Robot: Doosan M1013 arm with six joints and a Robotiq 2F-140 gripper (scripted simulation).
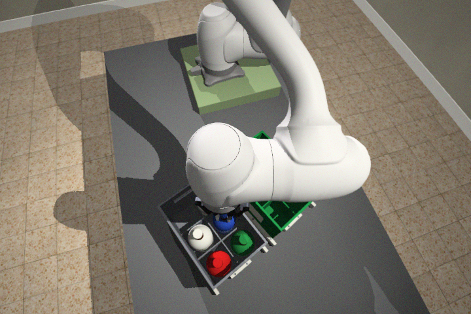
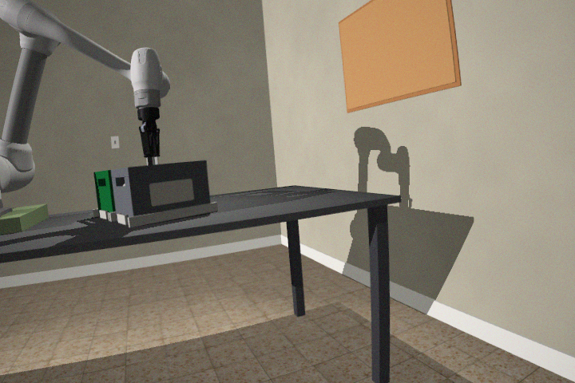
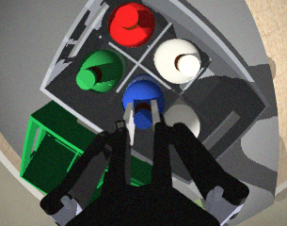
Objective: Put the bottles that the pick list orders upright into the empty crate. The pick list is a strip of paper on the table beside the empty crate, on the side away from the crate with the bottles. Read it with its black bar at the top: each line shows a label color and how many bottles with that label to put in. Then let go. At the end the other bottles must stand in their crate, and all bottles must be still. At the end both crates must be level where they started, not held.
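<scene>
Now: the blue bottle 80 mm below my hand. From my hand the other things lie so: green bottle (80 mm ahead, 30 mm to the left, 80 mm below); then red bottle (110 mm ahead, 60 mm to the right, 80 mm below); then grey crate (10 mm ahead, 40 mm to the right, 90 mm below).
</scene>
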